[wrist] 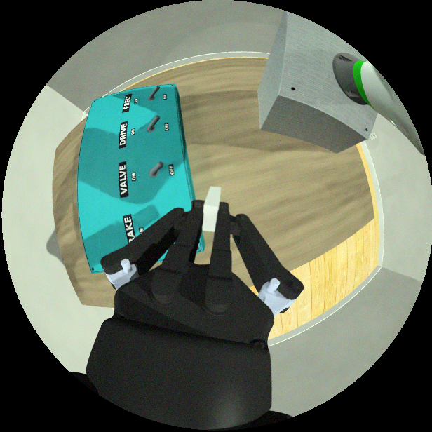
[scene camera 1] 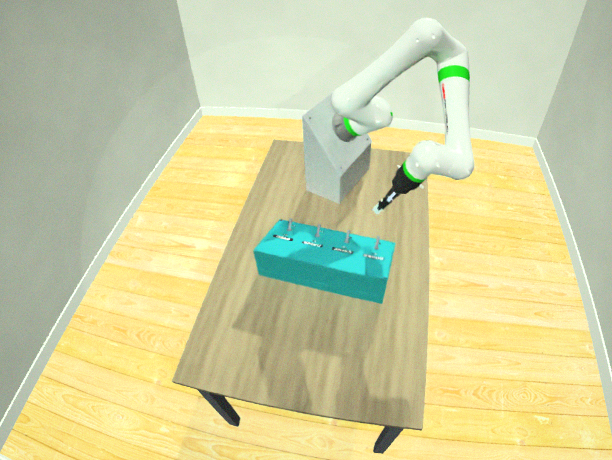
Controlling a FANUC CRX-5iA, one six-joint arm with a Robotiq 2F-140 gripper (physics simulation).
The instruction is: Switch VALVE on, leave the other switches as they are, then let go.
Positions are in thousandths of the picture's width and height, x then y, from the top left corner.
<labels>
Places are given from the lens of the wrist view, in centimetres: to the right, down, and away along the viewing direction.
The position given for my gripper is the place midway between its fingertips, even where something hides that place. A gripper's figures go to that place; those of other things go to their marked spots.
my gripper (wrist: 497, 455): 0, -3, 23
teal switch box (wrist: 274, 457): -21, -4, 28
</labels>
